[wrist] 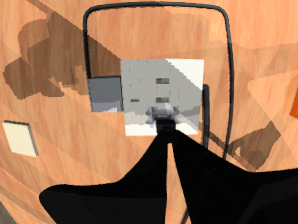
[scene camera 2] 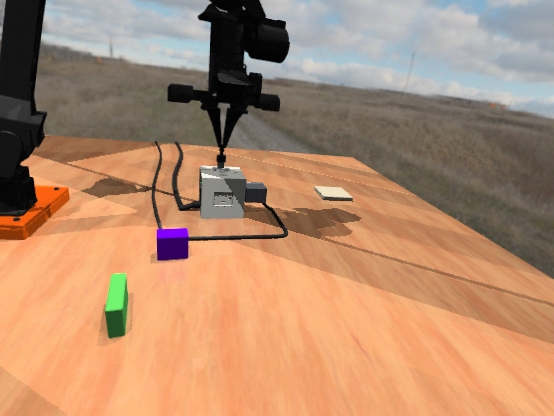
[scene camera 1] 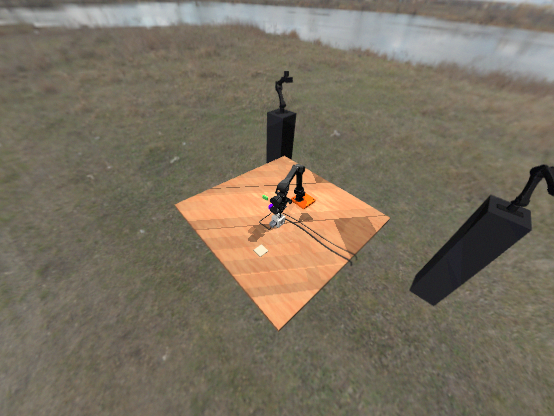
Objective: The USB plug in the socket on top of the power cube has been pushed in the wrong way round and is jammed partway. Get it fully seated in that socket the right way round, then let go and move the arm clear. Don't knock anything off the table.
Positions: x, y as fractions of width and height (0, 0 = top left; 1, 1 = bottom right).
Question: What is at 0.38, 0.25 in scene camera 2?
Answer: The gripper.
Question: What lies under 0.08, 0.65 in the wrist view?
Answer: A cream flat tile.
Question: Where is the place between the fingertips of the gripper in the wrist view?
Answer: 0.57, 0.60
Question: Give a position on a green block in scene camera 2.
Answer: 0.21, 0.73
